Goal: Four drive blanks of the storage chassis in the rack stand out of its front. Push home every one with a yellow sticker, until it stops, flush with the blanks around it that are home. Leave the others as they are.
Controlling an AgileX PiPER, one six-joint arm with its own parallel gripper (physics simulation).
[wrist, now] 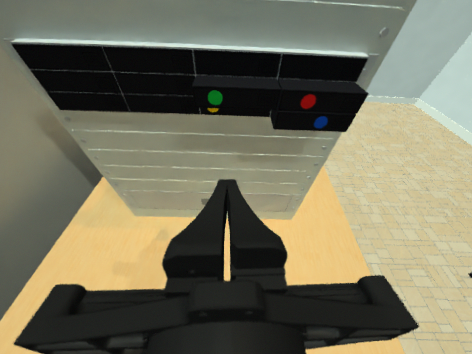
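The storage chassis has a black front of blanks in rows (70, 80). A blank with a green sticker (245, 96) stands out right of the middle. A blank with a red sticker (334, 103) stands out beside it at the right end. A blank with a blue sticker (297, 121) stands out below the red one. The blank with a yellow sticker (213, 110) is under the green one, which hides most of it; its lower edge looks in line with the bottom row. My gripper (227, 189) is shut, its fingertips together, lower in the view than the blanks and not touching them.
Light grey panels (200, 157) lie below the blanks and another panel (200, 25) above. A wooden surface (120, 250) lies below the rack. A grey wall or side panel (35, 150) is at the left, and a tiled floor (400, 200) at the right.
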